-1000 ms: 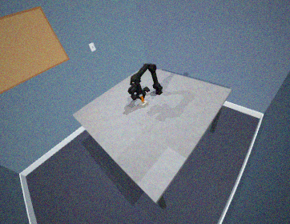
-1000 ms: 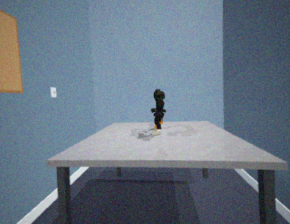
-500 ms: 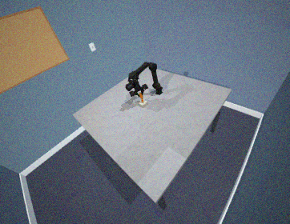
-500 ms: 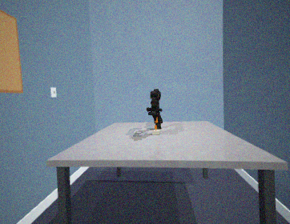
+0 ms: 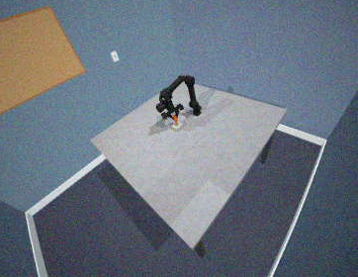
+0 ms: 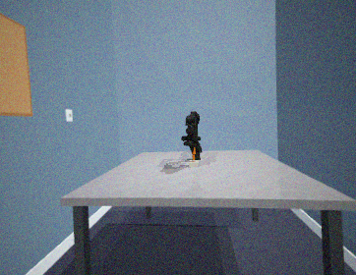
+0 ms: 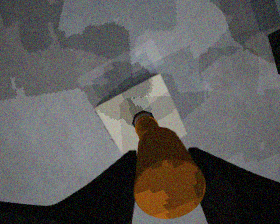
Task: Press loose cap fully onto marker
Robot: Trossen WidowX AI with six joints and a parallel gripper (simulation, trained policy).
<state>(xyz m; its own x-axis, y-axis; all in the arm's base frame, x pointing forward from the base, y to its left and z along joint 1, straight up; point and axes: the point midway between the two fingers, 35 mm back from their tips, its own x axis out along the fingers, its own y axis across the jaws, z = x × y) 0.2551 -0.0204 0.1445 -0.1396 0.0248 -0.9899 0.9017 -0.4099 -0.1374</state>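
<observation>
Right now the holder block is 9 cm below my gripper tip. Round my gripper tip: orange cap: 1 cm above.
</observation>
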